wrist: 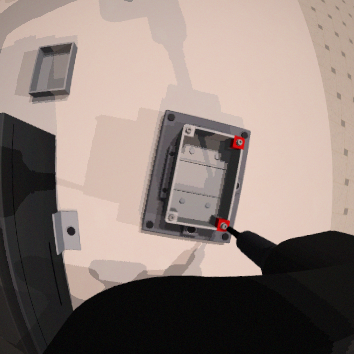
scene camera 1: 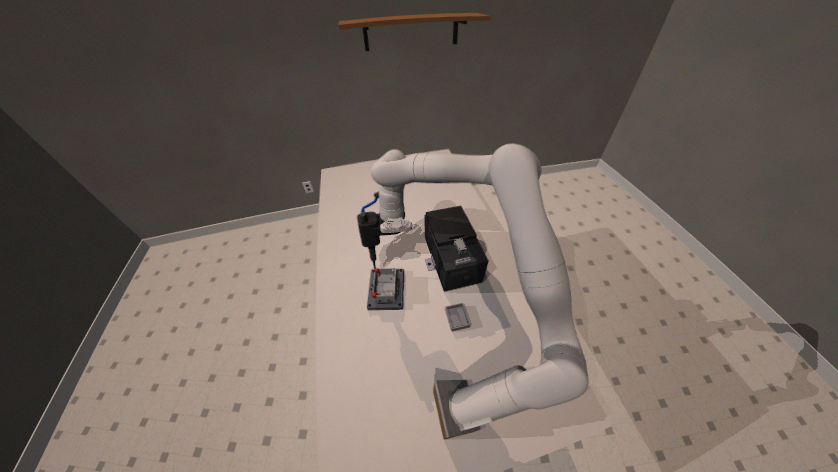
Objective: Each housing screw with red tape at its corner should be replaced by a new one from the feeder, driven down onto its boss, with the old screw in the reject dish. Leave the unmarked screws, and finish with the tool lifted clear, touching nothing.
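Seen in the pictures: hand at its tool point: (wrist: 227,228) (scene camera 1: 375,268); arm's base at its link origin: (scene camera 1: 461,409).
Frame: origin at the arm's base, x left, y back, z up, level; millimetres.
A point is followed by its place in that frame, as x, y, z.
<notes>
The grey housing (wrist: 200,174) {109, -467, -82} sits on a dark base plate (scene camera 1: 387,305) {118, -395, -85} (wrist: 156,200) {47, -498, -85}. One red-taped corner screw (scene camera 1: 377,270) {122, -530, -41} (wrist: 223,226) {125, -532, -40} is at the driver's bit; the other red-taped screw (scene camera 1: 374,294) {153, -427, -41} (wrist: 239,143) {153, -432, -41} is at the opposite end of the same long side. Unmarked screws (wrist: 188,130) {89, -414, -41} (wrist: 171,217) {62, -515, -43} sit in the other two corners. My screwdriver (scene camera 1: 374,267) {131, -533, -28} (wrist: 228,228) {127, -533, -29} points down, its tip at or just above the first taped screw; contact and any grip on the screw cannot be told. The reject dish (scene camera 1: 460,327) {-102, -240, -85} (wrist: 48,93) {-112, -325, -94} shows no screw inside.
The black feeder box (scene camera 1: 463,252) {-181, -441, 53} (wrist: 30,200) {-102, -481, -16} stands beside the housing, with a small light bracket with a dark hole (scene camera 1: 429,263) {-87, -537, -98} (wrist: 66,244) {-97, -558, -101} on its side facing the housing. The arm's base stands on a block (scene camera 1: 443,410) {49, -7, 46} at the table's near part.
</notes>
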